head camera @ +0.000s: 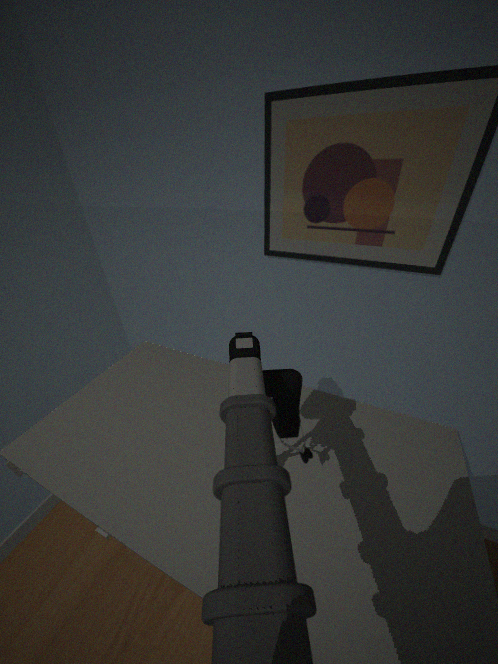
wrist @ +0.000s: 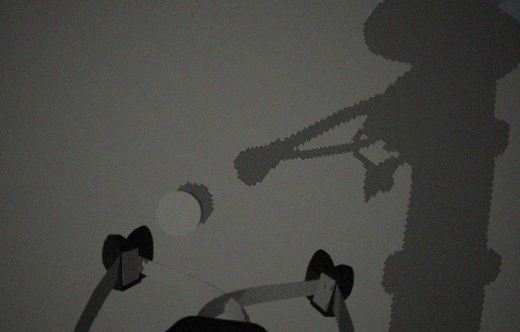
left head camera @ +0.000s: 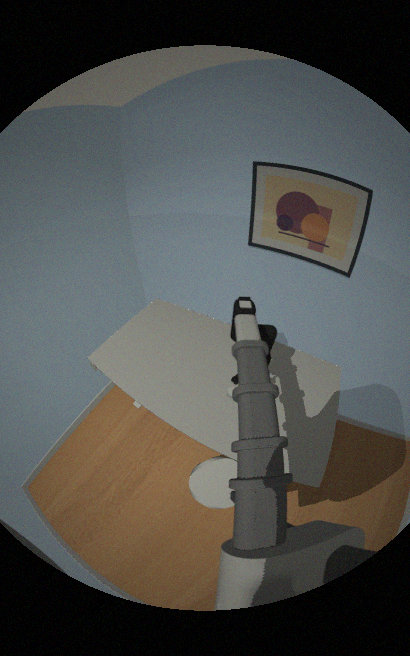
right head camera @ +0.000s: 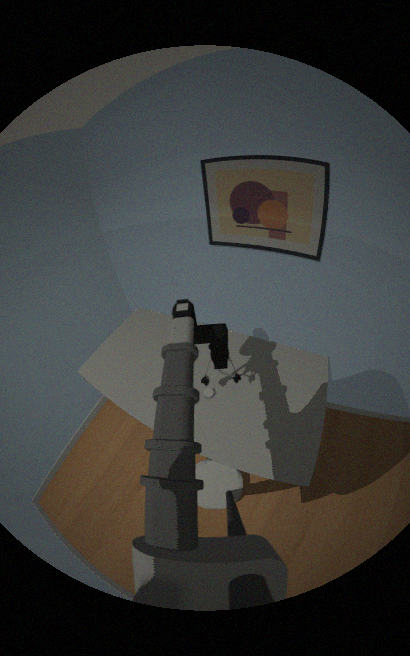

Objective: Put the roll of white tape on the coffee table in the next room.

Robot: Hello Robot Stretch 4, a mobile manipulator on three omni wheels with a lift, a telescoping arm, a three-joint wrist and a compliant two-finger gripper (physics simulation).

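Observation:
The roll of white tape lies flat on a pale table. The arm partly covers it in the left head view and hides it in the head view. My gripper points down above the table with its fingers apart and nothing between them. In the wrist view the tape shows ahead of the fingertips, nearer the left one. In the right head view it shows just below the left fingertip. A coffee table in another room does not show.
A blue wall with a framed picture stands behind the table, and another wall meets it at the left. A round white object stands by the table's near edge on the wooden floor.

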